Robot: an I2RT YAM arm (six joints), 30 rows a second.
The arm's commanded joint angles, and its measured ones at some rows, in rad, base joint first. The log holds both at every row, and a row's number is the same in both.
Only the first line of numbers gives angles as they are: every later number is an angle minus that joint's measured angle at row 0.
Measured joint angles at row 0: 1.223, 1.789, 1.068, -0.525, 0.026, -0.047
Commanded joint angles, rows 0 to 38: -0.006, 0.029, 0.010, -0.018, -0.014, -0.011; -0.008, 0.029, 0.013, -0.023, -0.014, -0.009; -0.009, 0.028, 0.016, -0.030, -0.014, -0.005; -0.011, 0.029, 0.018, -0.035, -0.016, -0.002; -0.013, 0.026, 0.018, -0.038, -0.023, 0.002; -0.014, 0.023, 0.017, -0.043, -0.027, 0.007; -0.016, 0.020, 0.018, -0.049, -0.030, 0.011; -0.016, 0.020, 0.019, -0.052, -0.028, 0.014; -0.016, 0.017, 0.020, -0.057, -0.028, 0.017; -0.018, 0.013, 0.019, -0.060, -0.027, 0.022; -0.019, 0.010, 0.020, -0.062, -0.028, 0.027; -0.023, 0.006, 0.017, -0.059, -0.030, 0.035; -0.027, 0.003, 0.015, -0.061, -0.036, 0.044; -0.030, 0.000, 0.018, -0.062, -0.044, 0.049; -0.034, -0.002, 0.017, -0.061, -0.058, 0.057; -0.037, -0.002, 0.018, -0.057, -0.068, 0.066; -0.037, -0.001, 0.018, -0.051, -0.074, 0.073; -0.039, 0.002, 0.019, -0.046, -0.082, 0.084; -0.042, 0.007, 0.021, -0.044, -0.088, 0.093; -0.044, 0.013, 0.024, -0.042, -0.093, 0.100; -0.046, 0.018, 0.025, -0.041, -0.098, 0.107; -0.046, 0.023, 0.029, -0.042, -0.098, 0.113; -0.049, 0.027, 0.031, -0.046, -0.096, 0.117; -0.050, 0.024, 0.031, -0.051, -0.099, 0.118; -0.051, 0.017, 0.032, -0.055, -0.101, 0.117; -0.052, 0.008, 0.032, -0.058, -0.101, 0.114; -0.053, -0.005, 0.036, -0.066, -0.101, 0.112; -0.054, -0.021, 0.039, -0.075, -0.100, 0.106; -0.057, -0.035, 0.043, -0.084, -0.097, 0.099; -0.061, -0.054, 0.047, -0.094, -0.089, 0.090; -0.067, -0.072, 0.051, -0.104, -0.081, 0.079; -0.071, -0.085, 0.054, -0.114, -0.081, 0.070; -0.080, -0.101, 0.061, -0.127, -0.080, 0.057; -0.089, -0.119, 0.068, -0.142, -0.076, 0.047; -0.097, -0.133, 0.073, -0.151, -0.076, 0.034; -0.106, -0.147, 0.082, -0.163, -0.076, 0.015; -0.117, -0.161, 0.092, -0.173, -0.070, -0.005; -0.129, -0.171, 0.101, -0.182, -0.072, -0.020; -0.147, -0.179, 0.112, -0.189, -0.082, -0.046
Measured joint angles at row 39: -0.119, -0.154, 0.077, -0.134, -0.083, 0.021
